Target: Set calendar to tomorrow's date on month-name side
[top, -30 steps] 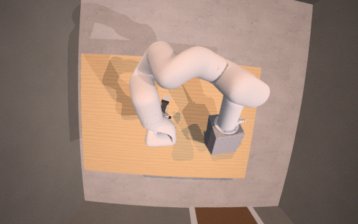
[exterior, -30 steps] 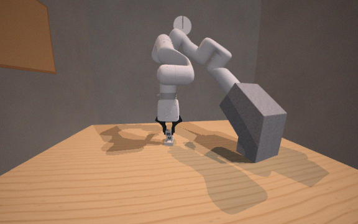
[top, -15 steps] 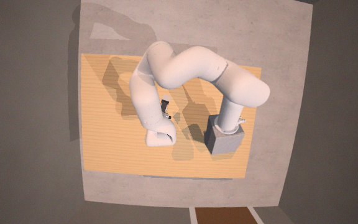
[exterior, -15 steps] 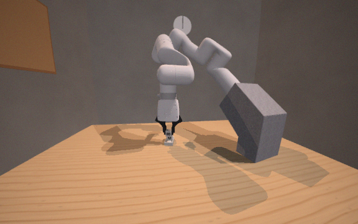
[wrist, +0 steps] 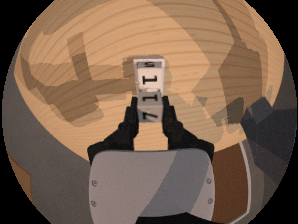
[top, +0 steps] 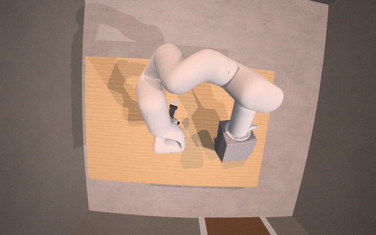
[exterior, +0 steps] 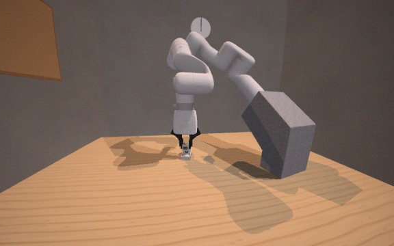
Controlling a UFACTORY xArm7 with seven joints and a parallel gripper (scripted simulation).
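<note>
The white calendar tray is 6 cm below my hand, 1 cm to the right of it and 1 cm behind it.
</note>
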